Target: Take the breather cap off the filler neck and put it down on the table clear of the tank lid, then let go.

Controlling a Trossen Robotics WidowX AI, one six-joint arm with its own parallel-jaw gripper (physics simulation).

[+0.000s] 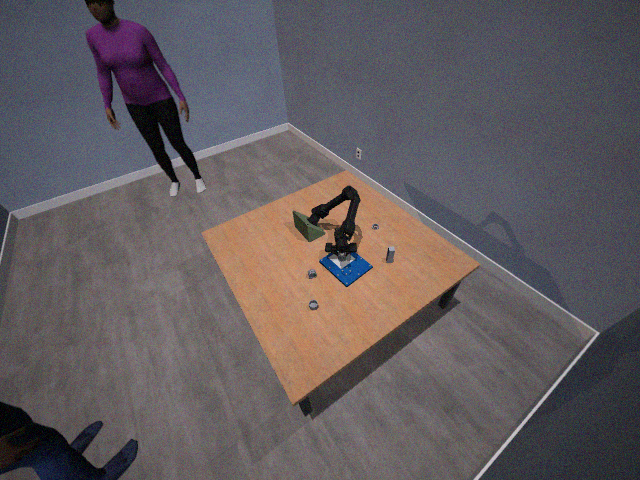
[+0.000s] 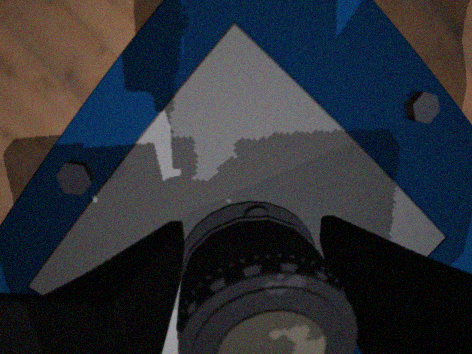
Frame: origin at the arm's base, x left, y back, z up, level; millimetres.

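Seen in the pictures: gripper, fingertip midpoint: [image 1: 342, 255] [image 2: 252, 230]; arm's base, origin of the base link: [image 1: 311, 222].
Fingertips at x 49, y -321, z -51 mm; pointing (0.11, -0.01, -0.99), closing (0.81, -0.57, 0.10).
Note:
Pixels of each thing's top centre, then the offset from my fingertips to it. "spot": a spot on its surface instead. Level surfaces: height alone.
- pale square panel, middle of its top: [image 2: 249, 265] [image 1: 341, 258] dx -10, dy -13, dz -3 mm
- breather cap, surface spot: [image 2: 265, 295] spot: dx -1, dy +4, dz +40 mm
- wooden table, its level: dz -18 mm
- grey upright block, middle of its top: [image 1: 391, 248] dx +236, dy -165, dz +96 mm
The tank lid [image 1: 360, 268] [image 2: 385, 55] is a blue square plate with hex bolts and a pale square panel [image 2: 245, 85] on it. My gripper [image 1: 341, 253] [image 2: 252, 230] is low over the pale panel and shut on the breather cap [image 2: 265, 295], a dark round cap with a ribbed side and a tan disc on top. One black finger is on each side of the cap. The filler neck is hidden under the cap and fingers, so I cannot tell whether the cap still sits on it.
Small round grey parts [image 1: 311, 273] [image 1: 313, 305] [image 1: 375, 226] lie on the wooden table [image 1: 273, 310]. A grey upright block [image 1: 390, 254] stands right of the lid. A green angled piece [image 1: 308, 228] stands by the arm. A person in purple [image 1: 136, 62] stands beyond the table.

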